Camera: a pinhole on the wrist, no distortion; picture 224 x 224 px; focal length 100.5 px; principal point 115.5 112.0 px. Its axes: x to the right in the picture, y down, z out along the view. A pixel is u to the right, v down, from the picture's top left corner.
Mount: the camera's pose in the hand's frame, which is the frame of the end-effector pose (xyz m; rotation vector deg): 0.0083 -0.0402 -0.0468 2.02 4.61 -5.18
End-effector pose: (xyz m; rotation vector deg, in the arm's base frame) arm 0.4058 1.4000 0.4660 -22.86 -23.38 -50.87
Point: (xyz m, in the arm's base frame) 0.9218 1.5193 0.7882
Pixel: outside the picture
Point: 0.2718 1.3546 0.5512
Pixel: 106 27
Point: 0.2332 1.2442 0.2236
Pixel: behind the camera
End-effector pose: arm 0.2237 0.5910 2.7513 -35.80 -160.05 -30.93
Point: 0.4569 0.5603 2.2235
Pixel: 23 99
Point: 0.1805 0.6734 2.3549
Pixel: 95 107
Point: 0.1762 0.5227 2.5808
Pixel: 89 63
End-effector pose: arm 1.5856 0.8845 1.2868 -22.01 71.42 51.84
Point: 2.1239 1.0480 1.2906
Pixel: 126 65
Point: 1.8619 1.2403 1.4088
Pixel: 111 130
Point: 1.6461 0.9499 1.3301
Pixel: 89 144
